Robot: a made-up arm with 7 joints. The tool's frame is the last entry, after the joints.
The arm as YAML. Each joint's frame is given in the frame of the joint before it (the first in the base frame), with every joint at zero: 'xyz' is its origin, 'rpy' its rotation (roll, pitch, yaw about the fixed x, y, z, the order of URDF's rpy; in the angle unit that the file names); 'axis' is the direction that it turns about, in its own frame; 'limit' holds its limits. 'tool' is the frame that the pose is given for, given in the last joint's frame.
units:
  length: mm
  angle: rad
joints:
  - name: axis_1
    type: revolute
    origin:
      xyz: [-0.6, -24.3, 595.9]
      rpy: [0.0, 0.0, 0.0]
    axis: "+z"
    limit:
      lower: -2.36
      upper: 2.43
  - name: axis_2
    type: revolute
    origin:
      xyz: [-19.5, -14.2, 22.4]
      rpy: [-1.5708, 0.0, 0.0]
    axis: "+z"
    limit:
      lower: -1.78
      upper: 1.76
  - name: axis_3
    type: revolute
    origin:
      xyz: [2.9, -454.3, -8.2]
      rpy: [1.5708, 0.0, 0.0]
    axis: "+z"
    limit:
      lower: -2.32
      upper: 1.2
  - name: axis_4
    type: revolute
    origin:
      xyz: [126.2, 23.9, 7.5]
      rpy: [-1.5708, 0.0, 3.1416]
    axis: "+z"
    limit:
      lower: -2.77
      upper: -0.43
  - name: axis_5
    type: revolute
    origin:
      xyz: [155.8, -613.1, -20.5]
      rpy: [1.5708, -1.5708, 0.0]
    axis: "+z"
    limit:
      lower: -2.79
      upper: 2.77
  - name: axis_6
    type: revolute
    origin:
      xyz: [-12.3, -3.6, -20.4]
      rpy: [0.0, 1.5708, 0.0]
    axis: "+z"
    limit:
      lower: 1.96
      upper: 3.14
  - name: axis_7
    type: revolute
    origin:
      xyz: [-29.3, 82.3, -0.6]
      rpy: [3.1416, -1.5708, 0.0]
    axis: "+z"
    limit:
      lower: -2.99
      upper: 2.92
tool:
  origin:
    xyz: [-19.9, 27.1, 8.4]
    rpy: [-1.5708, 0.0, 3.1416]
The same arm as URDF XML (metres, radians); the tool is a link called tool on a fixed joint. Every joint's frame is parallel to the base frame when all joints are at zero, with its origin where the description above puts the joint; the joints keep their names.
<robot name="arm">
<joint name="axis_1" type="revolute"><parent link="base_link"/><child link="link1"/><origin xyz="-0.0006 -0.0243 0.5959" rpy="0.0000 0.0000 0.0000"/><axis xyz="0 0 1"/><limit lower="-2.3600" upper="2.4300"/></joint>
<joint name="axis_2" type="revolute"><parent link="link1"/><child link="link2"/><origin xyz="-0.0195 -0.0142 0.0224" rpy="0.0000 0.0000 0.0000"/><axis xyz="0 1 0"/><limit lower="-1.7800" upper="1.7600"/></joint>
<joint name="axis_3" type="revolute"><parent link="link2"/><child link="link3"/><origin xyz="0.0029 -0.0082 0.4543" rpy="0.0000 0.0000 0.0000"/><axis xyz="0 0 1"/><limit lower="-2.3200" upper="1.2000"/></joint>
<joint name="axis_4" type="revolute"><parent link="link3"/><child link="link4"/><origin xyz="0.1262 0.0239 0.0075" rpy="0.0000 0.0000 0.0000"/><axis xyz="0 -1 0"/><limit lower="-2.7700" upper="-0.4300"/></joint>
<joint name="axis_5" type="revolute"><parent link="link4"/><child link="link5"/><origin xyz="-0.1558 0.0205 0.6131" rpy="0.0000 0.0000 0.0000"/><axis xyz="0 0 1"/><limit lower="-2.7900" upper="2.7700"/></joint>
<joint name="axis_6" type="revolute"><parent link="link5"/><child link="link6"/><origin xyz="-0.0036 0.0123 -0.0204" rpy="0.0000 0.0000 0.0000"/><axis xyz="0 -1 0"/><limit lower="1.9600" upper="3.1400"/></joint>
<joint name="axis_7" type="revolute"><parent link="link6"/><child link="link7"/><origin xyz="0.0823 0.0006 0.0293" rpy="0.0000 0.0000 0.0000"/><axis xyz="0 0 -1"/><limit lower="-2.9900" upper="2.9200"/></joint>
<joint name="tool_joint" type="fixed"><parent link="link7"/><child link="tool"/><origin xyz="-0.0271 0.0199 -0.0084" rpy="1.5708 0.0000 1.5708"/></joint>
<link name="base_link"/>
<link name="link1"/>
<link name="link2"/>
<link name="link3"/>
<link name="link4"/>
<link name="link5"/>
<link name="link6"/>
<link name="link7"/>
<link name="tool"/>
</robot>

